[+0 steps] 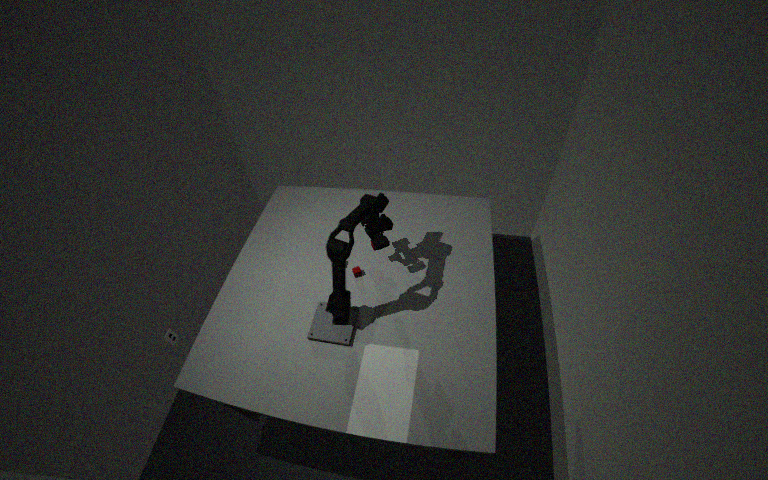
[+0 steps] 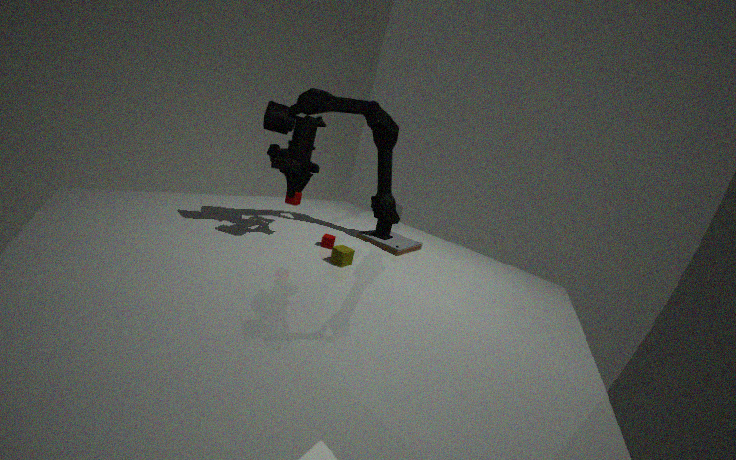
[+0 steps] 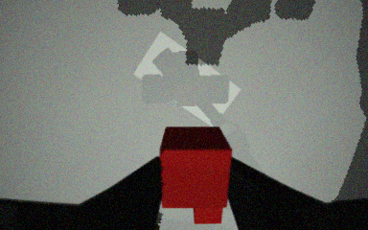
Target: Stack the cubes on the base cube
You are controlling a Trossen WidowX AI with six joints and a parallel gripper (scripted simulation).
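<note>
Right now my gripper tip is 2 cm past the yellow cube, 19 cm to the right of it and 10 cm above it.
</note>
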